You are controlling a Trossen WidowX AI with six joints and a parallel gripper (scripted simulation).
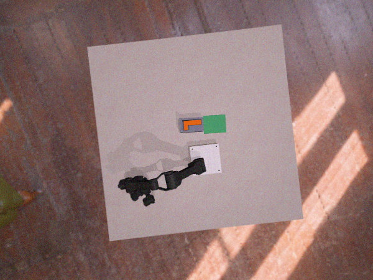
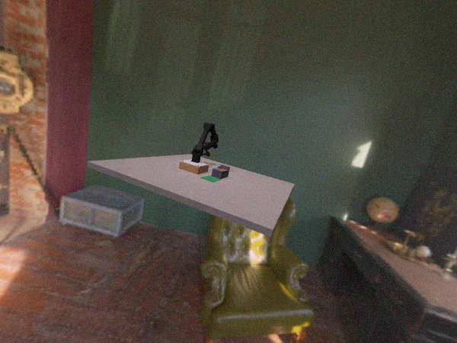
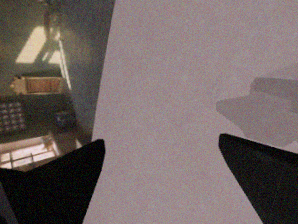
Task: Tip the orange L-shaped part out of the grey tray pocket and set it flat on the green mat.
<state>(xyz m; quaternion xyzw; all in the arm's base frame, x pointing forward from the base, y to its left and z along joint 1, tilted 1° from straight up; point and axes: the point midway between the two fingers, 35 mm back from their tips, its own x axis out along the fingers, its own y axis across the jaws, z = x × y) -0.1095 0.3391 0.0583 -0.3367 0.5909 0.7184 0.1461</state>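
Right now the orange part is 39 cm ahead of my gripper tip, 33 cm to the right of it and 5 cm below it. From my gripper tip the other things lie so: green mat 49 cm to the right, 36 cm ahead, 12 cm below.
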